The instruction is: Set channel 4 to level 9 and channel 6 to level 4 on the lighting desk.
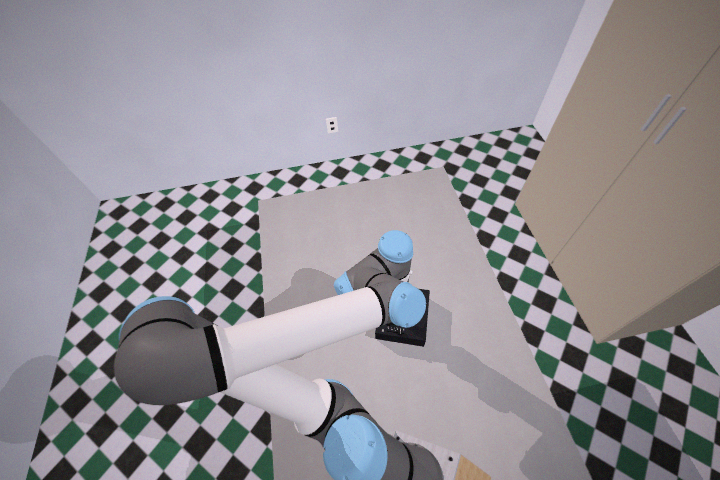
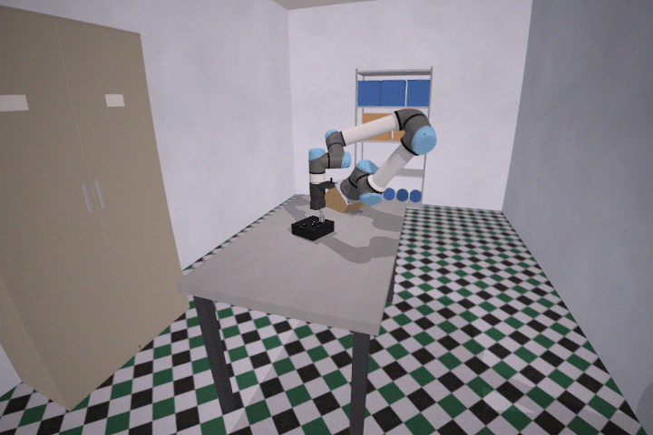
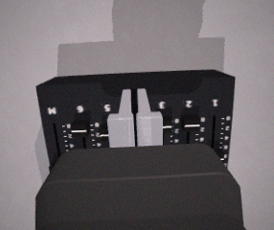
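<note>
Now: hand 3 cm past the channel 5 cap, 3 cm above it and 1 cm to the left of it. Round my hand: channel 6 cap (5 cm behind, 3 cm below); channel 3 cap (3 cm to the right, 3 cm below, 1 cm ahead); channel 2 cap (4 cm to the right, 3 cm below, 3 cm ahead).
</note>
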